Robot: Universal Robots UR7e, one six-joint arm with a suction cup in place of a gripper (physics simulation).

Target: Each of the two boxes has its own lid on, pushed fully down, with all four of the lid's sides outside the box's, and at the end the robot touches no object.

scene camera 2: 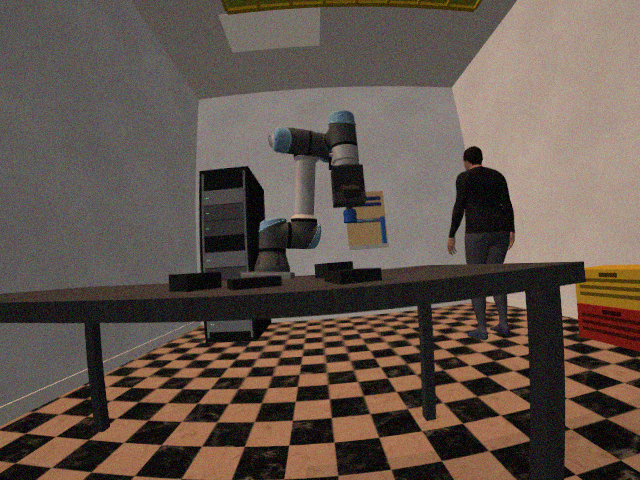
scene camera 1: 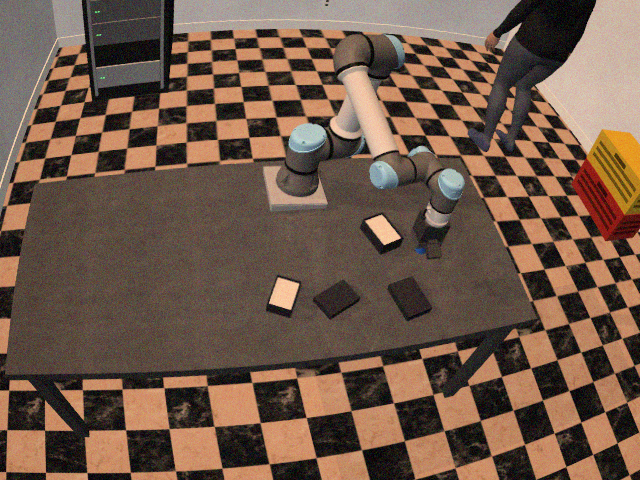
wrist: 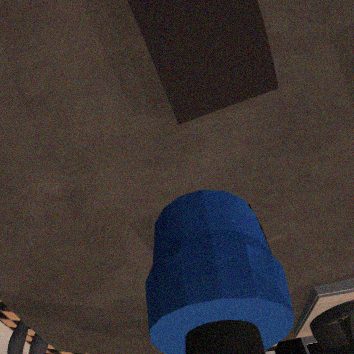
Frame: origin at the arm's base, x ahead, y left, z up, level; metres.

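Seen in the pictures: hand, tool point: (scene camera 2: pixel 350 222) (scene camera 1: pixel 420 249) (wrist: pixel 205 234); arm's base, link origin: (scene camera 2: pixel 272 272) (scene camera 1: pixel 296 182) (wrist: pixel 342 316).
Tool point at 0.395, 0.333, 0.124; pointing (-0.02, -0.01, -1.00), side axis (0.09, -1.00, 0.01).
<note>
Pixels of each thing's top centre, then the offset from my tool point to it, as dx, dy, dz. Level surfaces: height alone.
- left lid, top centre: (scene camera 2: pixel 253 277) (scene camera 1: pixel 337 297) +0.083, -0.248, -0.127
- right lid, top centre: (wrist: pixel 202 25) (scene camera 2: pixel 350 269) (scene camera 1: pixel 410 296) +0.088, -0.013, -0.124
- dark table, surface height: dz -0.151
Two open dark boxes with pale insides stand on the table: one (scene camera 1: pixel 381 230) (scene camera 2: pixel 333 268) nearer the arm, the other (scene camera 1: pixel 283 293) (scene camera 2: pixel 194 281) at the front left in scene camera 1. Two dark lids lie flat, apart from the boxes: the left lid (scene camera 1: pixel 336 299) (scene camera 2: pixel 254 282) beside the front box, and the right lid (scene camera 1: pixel 409 298) (scene camera 2: pixel 353 275). A dark panel, apparently the right lid (wrist: pixel 215 55), is cut off by the top of the wrist view. My blue suction cup (scene camera 1: pixel 420 250) (scene camera 2: pixel 349 215) (wrist: pixel 215 245) is open, holds nothing and hangs high above the table.
The arm's pale base plate (scene camera 1: pixel 297 203) is at the back of the dark table (scene camera 1: pixel 129 289). A person (scene camera 1: pixel 542 46) (scene camera 2: pixel 483 206) stands on the floor behind the table's right side. Yellow and red crates (scene camera 1: pixel 612 180) (scene camera 2: pixel 612 304) stand right, and a server rack (scene camera 1: pixel 168 46) back left.
</note>
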